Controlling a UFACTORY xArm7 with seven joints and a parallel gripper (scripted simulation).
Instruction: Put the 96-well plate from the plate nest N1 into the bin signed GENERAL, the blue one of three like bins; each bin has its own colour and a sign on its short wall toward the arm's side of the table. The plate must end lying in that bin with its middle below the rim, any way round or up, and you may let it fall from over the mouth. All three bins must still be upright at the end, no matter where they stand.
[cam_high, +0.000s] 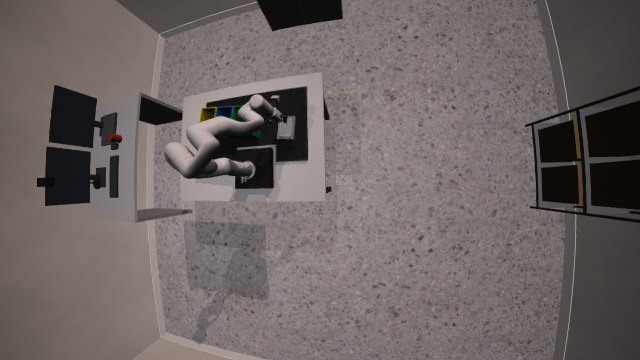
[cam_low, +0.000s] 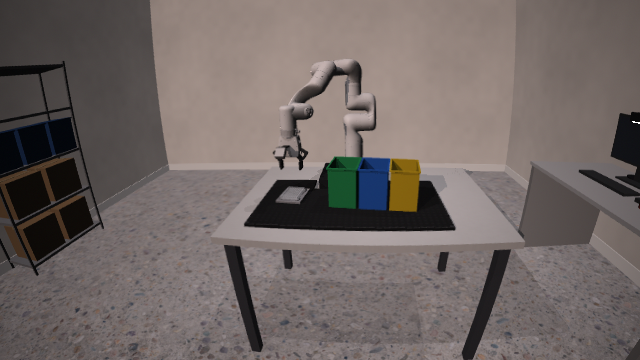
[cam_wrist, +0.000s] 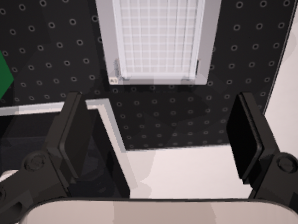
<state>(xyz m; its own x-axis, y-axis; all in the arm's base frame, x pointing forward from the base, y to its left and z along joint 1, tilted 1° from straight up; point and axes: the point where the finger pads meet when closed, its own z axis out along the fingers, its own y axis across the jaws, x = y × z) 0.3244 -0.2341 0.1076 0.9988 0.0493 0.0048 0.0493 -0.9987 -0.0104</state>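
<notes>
Now: hand 130 mm above the 96-well plate. From my hand the other things lie so: green bin (250 mm to the left, 60 mm below, 10 mm behind); grey plate nest (140 mm below); blue bin (380 mm to the left, 60 mm below, 10 mm behind).
</notes>
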